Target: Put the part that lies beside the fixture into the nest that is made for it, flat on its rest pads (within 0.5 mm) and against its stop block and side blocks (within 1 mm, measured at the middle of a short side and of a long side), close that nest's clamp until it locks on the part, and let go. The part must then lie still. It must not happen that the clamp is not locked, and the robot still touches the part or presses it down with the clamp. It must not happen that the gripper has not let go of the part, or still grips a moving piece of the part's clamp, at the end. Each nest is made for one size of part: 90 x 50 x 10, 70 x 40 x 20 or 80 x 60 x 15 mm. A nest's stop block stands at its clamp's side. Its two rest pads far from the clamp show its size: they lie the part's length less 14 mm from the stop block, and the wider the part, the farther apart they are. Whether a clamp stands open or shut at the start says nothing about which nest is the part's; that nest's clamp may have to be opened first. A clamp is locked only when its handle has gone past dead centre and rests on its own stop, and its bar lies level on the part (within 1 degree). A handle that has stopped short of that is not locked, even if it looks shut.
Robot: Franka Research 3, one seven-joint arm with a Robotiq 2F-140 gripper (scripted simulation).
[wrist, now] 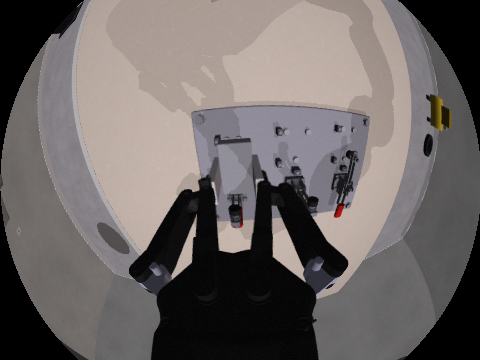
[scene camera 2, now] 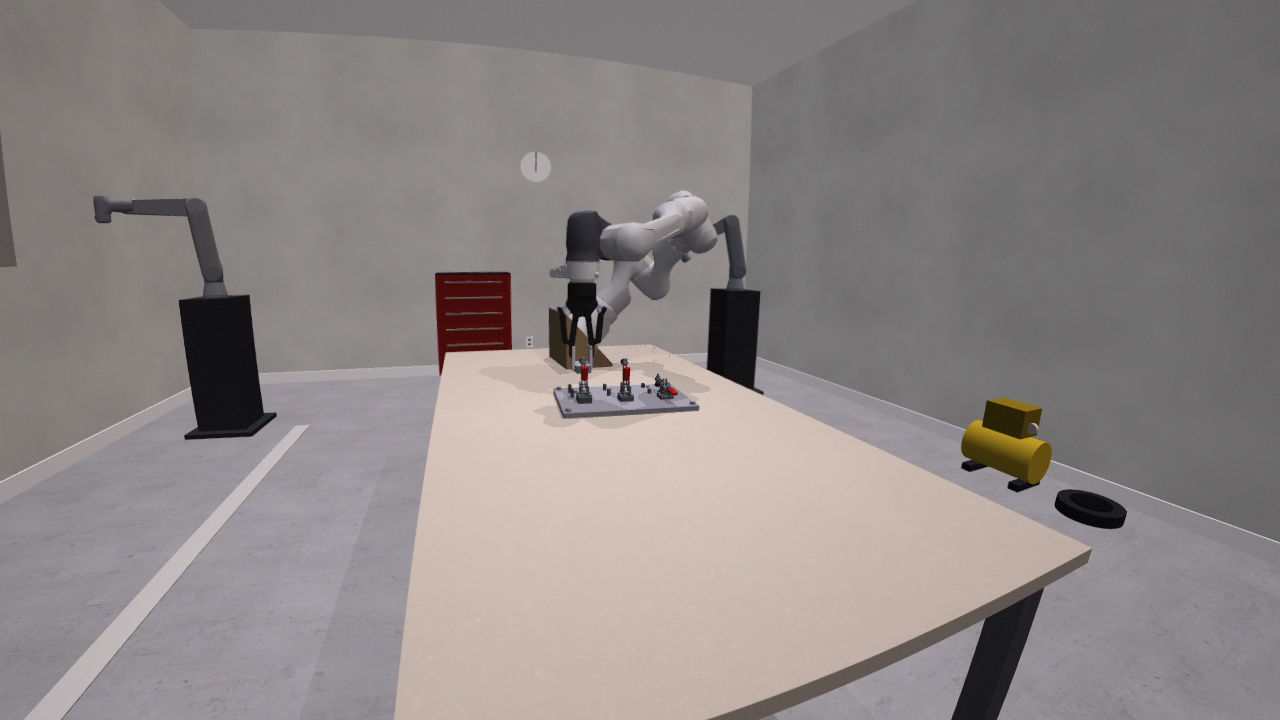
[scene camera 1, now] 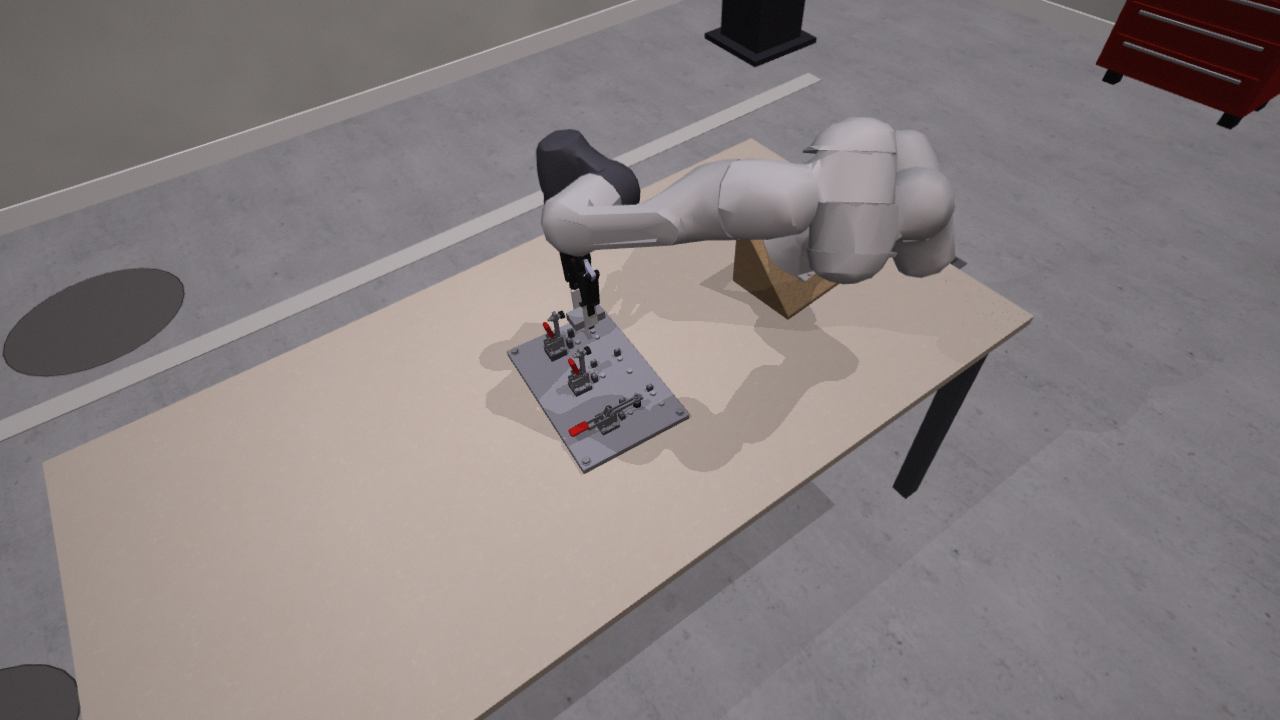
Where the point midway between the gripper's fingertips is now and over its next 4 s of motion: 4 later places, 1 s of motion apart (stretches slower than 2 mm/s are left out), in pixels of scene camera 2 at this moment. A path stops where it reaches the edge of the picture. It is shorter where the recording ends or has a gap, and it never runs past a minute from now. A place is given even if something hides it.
My gripper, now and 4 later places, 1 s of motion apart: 581, 369; 581, 372; 581, 385; 580, 388; 580, 390
